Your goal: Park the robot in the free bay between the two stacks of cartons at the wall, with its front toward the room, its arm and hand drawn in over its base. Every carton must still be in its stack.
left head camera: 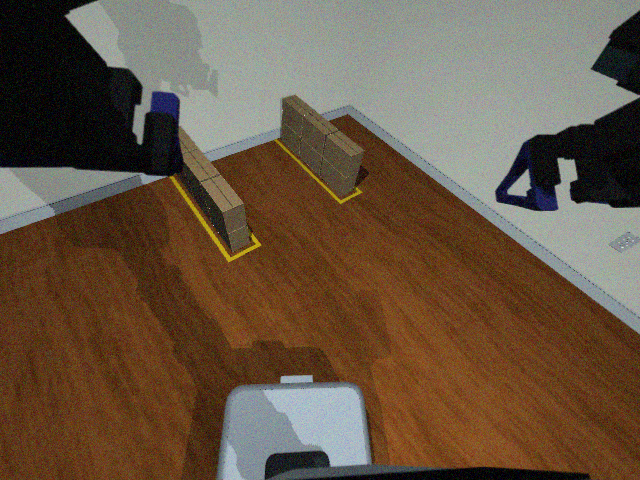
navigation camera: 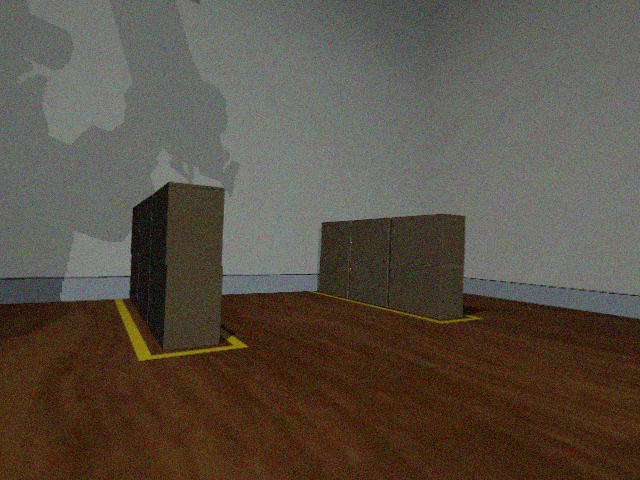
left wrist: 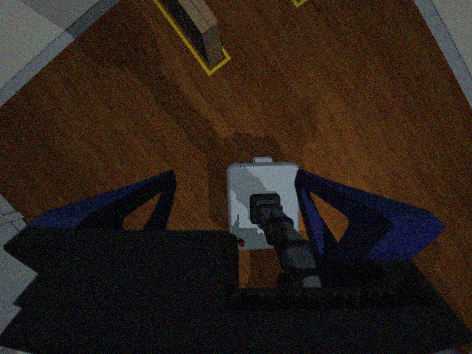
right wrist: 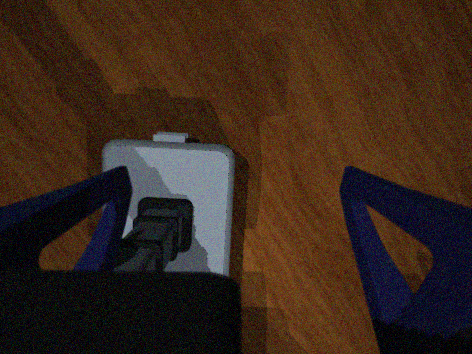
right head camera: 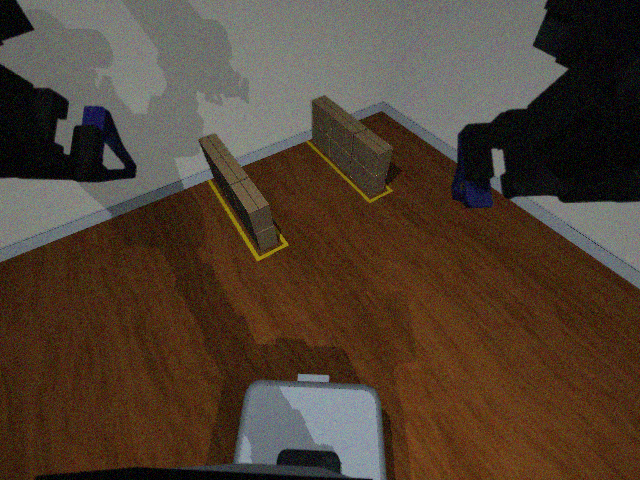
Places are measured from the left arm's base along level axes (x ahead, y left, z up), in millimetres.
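Pixels of known places: left gripper, fingertip midpoint: (left head camera: 131, 163) (left wrist: 235, 176) (right head camera: 93, 171); right gripper, fingertip midpoint: (left head camera: 534, 195) (right wrist: 235, 178) (right head camera: 499, 190).
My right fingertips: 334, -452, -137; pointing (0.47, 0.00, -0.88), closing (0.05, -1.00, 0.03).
Behind a point stands the place of what it marks, as x, y, z.
Two carton stacks stand at the wall, upright and intact where visible. The left stack (left head camera: 236, 219) @[1121, 97, -1146] (right head camera: 262, 217) @[1122, 96, -1124] (left wrist: 212, 45) @[1115, 105, -1206] (navigation camera: 193, 268) is nearer; the right stack (left head camera: 310, 136) @[1923, -322, -1154] (right head camera: 341, 142) @[1898, -340, -1188] (navigation camera: 413, 263) is farther. The bay floor (left head camera: 258, 170) @[1825, 50, -1410] (right head camera: 294, 178) @[1756, 3, -1409] lies between them. The robot's pale base (left head camera: 330, 413) @[213, -347, -1150] (right head camera: 346, 413) @[219, -354, -1150] (left wrist: 280, 175) @[230, -338, -1150] (right wrist: 210, 170) @[223, -393, -1150] is outside the bay, its front toward the stacks. My left gripper (left wrist: 235, 176) @[347, -5, -134] and right gripper (right wrist: 236, 170) @[334, -452, -137] are open and empty, held high. In the head views they reach out to either side, beyond the base's edges.
Yellow floor tape (left head camera: 244, 252) @[1085, 76, -1409] (navigation camera: 191, 352) @[1081, 85, -1409] outlines the left stack, and more yellow tape (left head camera: 309, 171) @[1846, -335, -1408] (navigation camera: 361, 303) @[1869, -311, -1409] edges the right stack. A pale baseboard (left head camera: 439, 177) @[1814, -1367, -1366] (navigation camera: 268, 283) @[2089, 130, -1364] runs along both walls, which meet in a corner beyond the right stack. The robot's shadow falls on floor and wall.
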